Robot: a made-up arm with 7 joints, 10 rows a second.
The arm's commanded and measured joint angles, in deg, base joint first. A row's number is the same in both.
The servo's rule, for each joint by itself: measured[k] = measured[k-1] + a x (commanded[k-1-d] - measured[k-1]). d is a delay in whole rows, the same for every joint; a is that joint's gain. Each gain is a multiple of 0.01, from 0.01 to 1. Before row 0 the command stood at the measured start. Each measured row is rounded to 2 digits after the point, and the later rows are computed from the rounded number. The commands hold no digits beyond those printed.
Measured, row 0:
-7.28 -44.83 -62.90 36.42 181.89 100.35 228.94
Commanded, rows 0 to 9:
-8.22 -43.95 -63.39 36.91 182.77 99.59 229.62
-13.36 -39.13 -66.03 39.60 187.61 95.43 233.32
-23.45 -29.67 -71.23 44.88 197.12 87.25 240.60
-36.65 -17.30 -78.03 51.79 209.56 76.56 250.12
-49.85 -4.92 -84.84 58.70 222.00 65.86 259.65
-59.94 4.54 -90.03 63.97 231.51 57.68 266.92
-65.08 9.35 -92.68 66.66 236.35 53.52 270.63
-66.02 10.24 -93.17 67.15 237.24 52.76 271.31
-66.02 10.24 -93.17 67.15 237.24 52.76 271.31
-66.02 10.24 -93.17 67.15 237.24 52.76 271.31
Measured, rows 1 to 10:
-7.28 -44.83 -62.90 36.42 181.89 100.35 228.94
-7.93 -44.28 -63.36 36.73 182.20 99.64 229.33
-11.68 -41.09 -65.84 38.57 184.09 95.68 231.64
-19.80 -34.01 -70.85 42.61 188.65 87.76 236.84
-31.43 -23.65 -77.53 48.49 195.97 77.23 244.54
-44.14 -12.04 -84.33 55.02 205.08 66.54 253.30
-55.04 -1.76 -89.63 60.75 214.33 58.21 261.20
-61.97 5.13 -92.47 64.53 222.04 53.80 266.67
-64.76 8.30 -93.12 66.21 227.36 52.82 269.36
-65.63 9.50 -93.17 66.81 230.82 52.76 270.49
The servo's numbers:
d 1
a 0.69 0.62 0.93 0.64 0.35 0.94 0.58

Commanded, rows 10 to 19:
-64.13 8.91 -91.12 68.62 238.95 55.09 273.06
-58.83 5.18 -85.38 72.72 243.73 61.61 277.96
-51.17 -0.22 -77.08 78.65 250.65 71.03 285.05
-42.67 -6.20 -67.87 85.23 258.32 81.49 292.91
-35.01 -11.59 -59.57 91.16 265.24 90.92 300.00
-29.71 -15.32 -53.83 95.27 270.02 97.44 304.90
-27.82 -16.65 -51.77 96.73 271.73 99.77 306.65
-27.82 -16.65 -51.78 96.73 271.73 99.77 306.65
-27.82 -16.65 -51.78 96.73 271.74 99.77 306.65
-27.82 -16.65 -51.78 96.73 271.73 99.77 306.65
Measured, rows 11 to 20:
-65.90 9.96 -93.17 67.03 233.07 52.76 270.97
-64.68 9.31 -91.26 68.05 235.13 54.95 272.18
-60.64 6.75 -85.79 71.04 238.14 61.21 275.53
-54.11 2.43 -77.69 75.91 242.52 70.44 281.05
-46.22 -2.92 -68.56 81.87 248.05 80.83 287.93
-38.49 -8.30 -60.20 87.82 254.07 90.31 294.93
-32.43 -12.65 -54.28 92.59 259.65 97.01 300.71
-29.25 -15.13 -51.95 95.24 263.88 99.60 304.16
-28.26 -16.07 -51.79 96.19 266.63 99.76 305.60
-27.96 -16.43 -51.78 96.54 268.42 99.77 306.21

